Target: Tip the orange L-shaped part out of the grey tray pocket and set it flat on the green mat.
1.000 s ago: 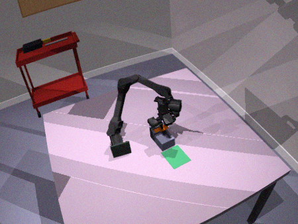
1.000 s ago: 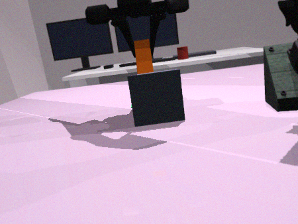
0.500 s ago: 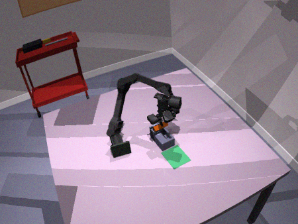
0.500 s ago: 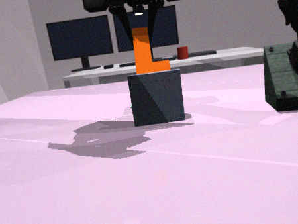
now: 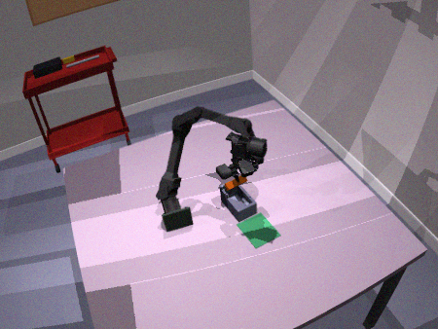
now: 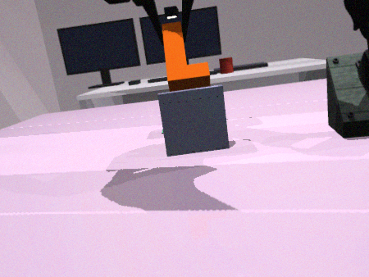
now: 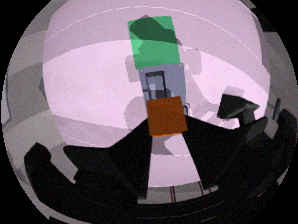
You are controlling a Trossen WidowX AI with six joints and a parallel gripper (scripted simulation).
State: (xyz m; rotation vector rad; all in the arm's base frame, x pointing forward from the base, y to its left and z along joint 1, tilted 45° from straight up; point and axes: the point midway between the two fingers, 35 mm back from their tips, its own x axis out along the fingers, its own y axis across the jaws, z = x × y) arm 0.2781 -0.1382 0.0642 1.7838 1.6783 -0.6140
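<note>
My gripper tip is now 17 cm above the green mat and 15 cm to the left of it. Also, from my gripper tip: orange L-shaped part (3 cm to the left, 3 cm below, 2 cm behind).
</note>
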